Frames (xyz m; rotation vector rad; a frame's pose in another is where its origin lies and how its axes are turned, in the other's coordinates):
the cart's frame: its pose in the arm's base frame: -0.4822 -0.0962 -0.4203 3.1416 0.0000 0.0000
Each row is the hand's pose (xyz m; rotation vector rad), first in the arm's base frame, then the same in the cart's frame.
Working: the arm's base frame: its pose in the cart's frame: 0.4822 -0.0962 -0.4203 3.1416 0.0000 0.0000

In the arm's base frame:
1: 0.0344 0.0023 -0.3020 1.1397 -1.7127 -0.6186
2: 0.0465 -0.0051 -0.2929 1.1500 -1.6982 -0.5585
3: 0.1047 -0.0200 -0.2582 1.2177 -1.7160 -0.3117
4: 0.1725 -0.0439 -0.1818 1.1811 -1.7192 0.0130
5: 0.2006 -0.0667 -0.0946 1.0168 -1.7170 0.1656
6: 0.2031 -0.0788 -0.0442 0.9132 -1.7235 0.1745
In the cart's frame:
1: 0.5166 -0.0985 -0.1183 -1.1696 -0.6214 1.7204
2: 0.5287 -0.0911 -0.1274 -1.1906 -0.5619 1.7085
3: 0.5869 -0.0762 -0.1621 -1.1746 -0.3097 1.7051
4: 0.6547 -0.0523 -0.2385 -1.2239 0.0131 1.7301
5: 0.6828 -0.0295 -0.3257 -1.3471 0.1740 1.8036
6: 0.6853 -0.0174 -0.3761 -1.4195 0.1882 1.8592

